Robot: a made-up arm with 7 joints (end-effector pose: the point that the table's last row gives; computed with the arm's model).
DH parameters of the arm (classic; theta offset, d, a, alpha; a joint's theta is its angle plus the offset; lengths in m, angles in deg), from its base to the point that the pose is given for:
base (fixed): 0 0 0 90
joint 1: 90 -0.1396 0 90
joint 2: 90 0 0 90
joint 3: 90 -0.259 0 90
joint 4: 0 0 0 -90
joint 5: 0 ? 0 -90
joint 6: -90 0 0 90
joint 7: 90 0 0 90
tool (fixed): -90 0 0 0
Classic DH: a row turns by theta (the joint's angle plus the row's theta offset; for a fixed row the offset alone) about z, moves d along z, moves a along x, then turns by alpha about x.
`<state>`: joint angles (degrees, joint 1 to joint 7).
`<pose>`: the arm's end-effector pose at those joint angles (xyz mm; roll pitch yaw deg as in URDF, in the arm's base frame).
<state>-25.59 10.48 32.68 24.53 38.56 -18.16 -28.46</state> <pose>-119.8 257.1 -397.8 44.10 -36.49 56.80</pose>
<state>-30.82 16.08 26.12 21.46 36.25 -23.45 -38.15</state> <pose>-155.5 286.6 -377.6 65.11 -35.05 39.45</pose>
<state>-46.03 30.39 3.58 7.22 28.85 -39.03 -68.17</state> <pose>-256.8 363.5 -279.5 108.84 -9.13 -0.26</pose>
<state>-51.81 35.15 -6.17 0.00 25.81 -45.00 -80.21</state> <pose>-283.7 393.8 -223.2 117.18 4.67 -12.33</pose>
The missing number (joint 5, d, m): -0.1825
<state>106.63 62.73 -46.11 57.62 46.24 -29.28 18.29</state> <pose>220.6 405.8 177.4 155.46 -8.42 -152.56</pose>
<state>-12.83 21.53 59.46 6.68 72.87 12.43 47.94</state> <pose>-78.9 318.2 -395.2 -58.42 -14.20 128.73</pose>
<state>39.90 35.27 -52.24 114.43 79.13 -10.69 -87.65</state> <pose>222.8 138.3 -107.9 -51.24 -52.97 77.44</pose>
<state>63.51 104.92 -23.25 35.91 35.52 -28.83 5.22</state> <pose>-13.3 543.6 116.5 151.82 -28.73 -83.92</pose>
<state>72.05 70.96 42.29 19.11 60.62 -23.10 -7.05</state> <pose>111.4 560.6 10.4 -94.98 1.15 -166.63</pose>
